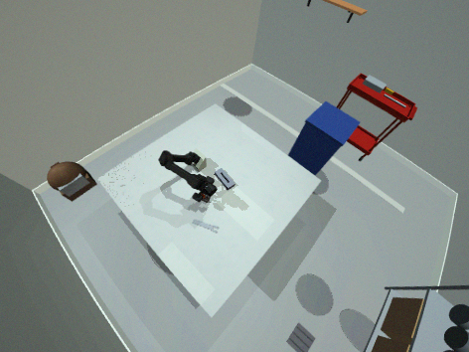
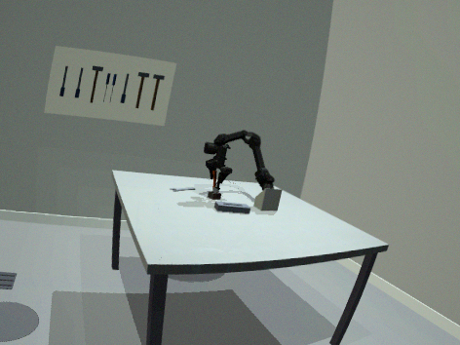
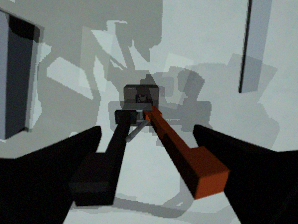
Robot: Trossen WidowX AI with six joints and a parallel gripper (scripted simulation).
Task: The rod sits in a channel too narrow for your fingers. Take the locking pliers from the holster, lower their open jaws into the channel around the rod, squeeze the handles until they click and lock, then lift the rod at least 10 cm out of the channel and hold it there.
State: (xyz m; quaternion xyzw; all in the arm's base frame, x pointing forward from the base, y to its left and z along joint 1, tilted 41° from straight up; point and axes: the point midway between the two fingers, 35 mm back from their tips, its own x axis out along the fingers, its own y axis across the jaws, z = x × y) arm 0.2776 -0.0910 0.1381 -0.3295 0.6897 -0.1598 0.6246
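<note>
The dark holster is 90 mm below my gripper tip and 10 mm to the left of it. Round my gripper tip: flat grey strip: 170 mm ahead, 120 mm to the right, 100 mm below; grey channel block: 230 mm to the left, 80 mm below, 20 mm behind.
</note>
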